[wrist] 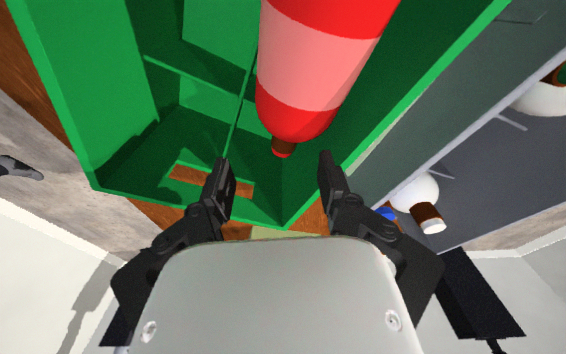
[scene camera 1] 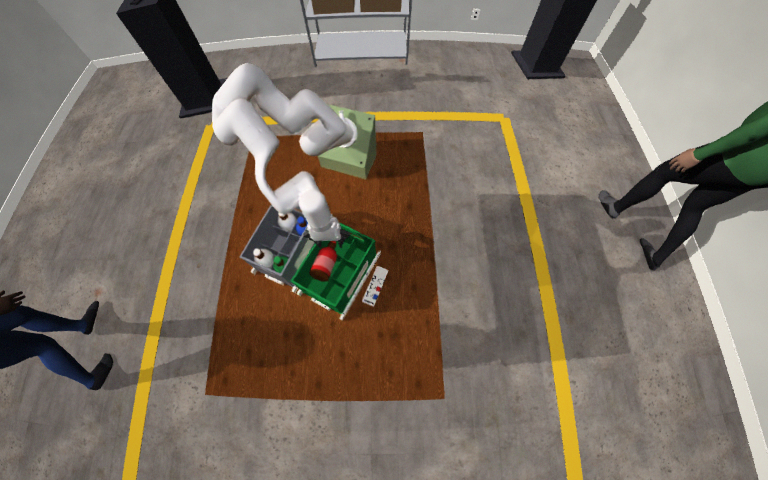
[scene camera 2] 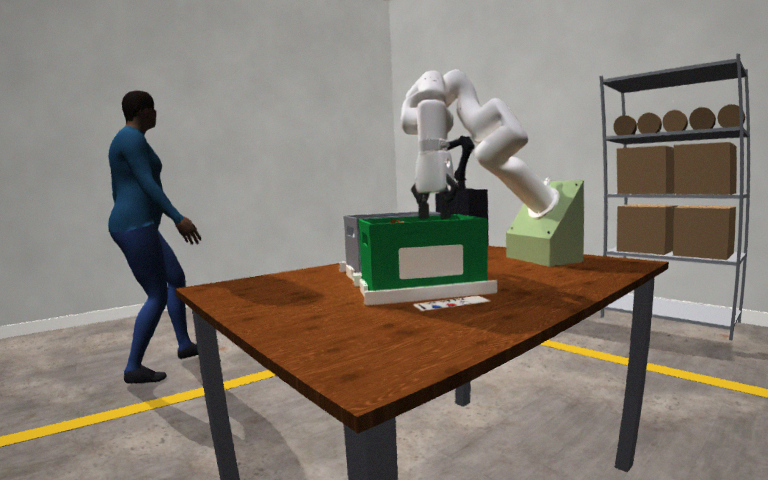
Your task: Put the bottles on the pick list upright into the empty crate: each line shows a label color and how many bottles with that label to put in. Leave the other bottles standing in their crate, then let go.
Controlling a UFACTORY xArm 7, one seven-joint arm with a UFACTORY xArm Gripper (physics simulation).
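Frame: origin at the arm's base, x ahead, y right, z down, level; centimetres.
Seen in the pictures: gripper, between the fingertips: (wrist: 275, 166) (scene camera 1: 330, 243) (scene camera 2: 434, 218); arm's base, origin of its link: (scene camera 2: 544, 204).
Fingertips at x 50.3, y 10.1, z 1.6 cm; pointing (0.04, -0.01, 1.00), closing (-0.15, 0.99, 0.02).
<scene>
Offsets run from my fingertips to a thing's top centre. "spot": to the spot under its first point. Level surfaces: height alone.
A red bottle {dx +3.4, dy +2.9, dz -0.4 cm} (scene camera 1: 323, 261) (wrist: 317, 65) with a pale band lies tilted, not upright, in the green crate (scene camera 1: 322, 298) (scene camera 2: 382, 254) (wrist: 85, 100), across its dividers. My gripper (scene camera 2: 434, 215) (wrist: 275, 166) is open and empty, fingertips around rim height at the crate's end near the robot base. The bottle's brown neck appears between and just beyond the fingertips in the wrist view. The grey crate {dx -7.0, dy +19.2, dz -0.5 cm} (scene camera 1: 257, 237) (scene camera 2: 352, 237) holds two white bottles {dx -1.6, dy +28.0, dz +0.8 cm} (scene camera 1: 263, 258) {dx -16.6, dy +18.1, dz +0.8 cm} (scene camera 1: 286, 220), a blue bottle {dx -12.1, dy +10.8, dz +0.8 cm} (scene camera 1: 300, 226) (wrist: 385, 213) and a green bottle {dx +2.6, dy +20.3, dz +0.8 cm} (scene camera 1: 280, 263). The pick list {dx +13.5, dy -13.8, dz +16.9 cm} (scene camera 1: 375, 285) (scene camera 2: 451, 303) shows blue and red marks; its counts are too small to read.
The crates stand side by side in white holders {spot: dx +13.5, dy -8.1, dz +15.6 cm} (scene camera 2: 430, 293) on the wooden table {dz +17.1 cm} (scene camera 1: 339, 356) (scene camera 2: 317, 339). The green robot base (scene camera 1: 353, 155) (scene camera 2: 546, 243) is on the table behind them. A person in blue (scene camera 2: 135, 186) stands beyond the table.
</scene>
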